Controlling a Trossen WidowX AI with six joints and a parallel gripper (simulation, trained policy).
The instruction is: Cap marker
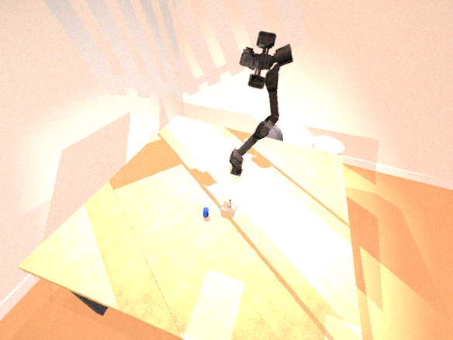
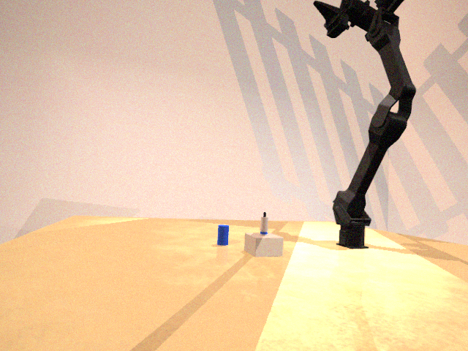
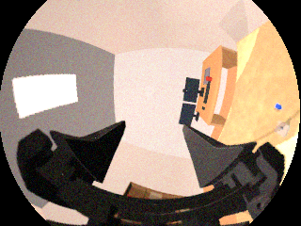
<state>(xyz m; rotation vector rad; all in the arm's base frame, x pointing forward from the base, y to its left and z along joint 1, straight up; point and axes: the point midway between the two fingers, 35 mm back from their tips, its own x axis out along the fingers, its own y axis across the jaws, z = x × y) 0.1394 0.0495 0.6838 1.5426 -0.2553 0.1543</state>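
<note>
Now: the blue cap 670 mm below my gripper tip, 200 mm ahead of it and 100 mm to the right of it. Round my gripper tip: pale holder block: 670 mm below, 130 mm ahead.
</note>
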